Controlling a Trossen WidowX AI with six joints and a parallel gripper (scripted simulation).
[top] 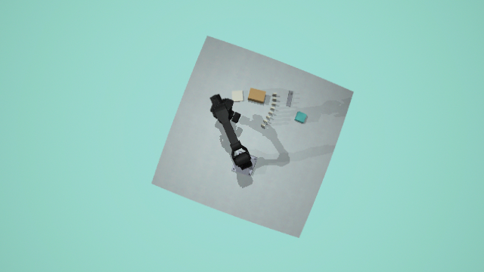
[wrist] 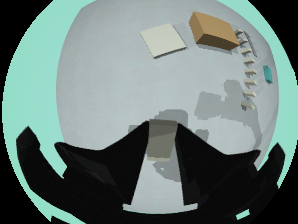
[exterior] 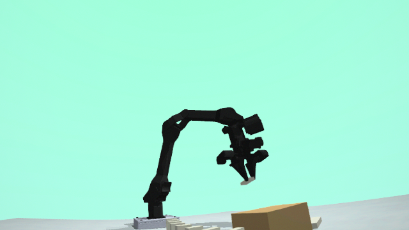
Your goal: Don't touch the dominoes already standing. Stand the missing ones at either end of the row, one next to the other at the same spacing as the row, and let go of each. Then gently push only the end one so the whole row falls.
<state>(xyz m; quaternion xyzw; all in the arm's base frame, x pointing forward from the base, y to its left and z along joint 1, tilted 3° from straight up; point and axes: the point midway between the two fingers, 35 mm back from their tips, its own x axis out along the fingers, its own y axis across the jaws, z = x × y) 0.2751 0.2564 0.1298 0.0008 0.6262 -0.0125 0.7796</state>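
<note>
My gripper tip is now 160 mm short of the flat cream tile and 130 mm above it. Also, from my gripper tip: teal cube 520 mm to the right, 200 mm ahead, 120 mm below; then tan box 220 mm ahead, 140 mm to the right, 110 mm below; then grey bar 390 mm to the right, 310 mm ahead, 130 mm below.
</note>
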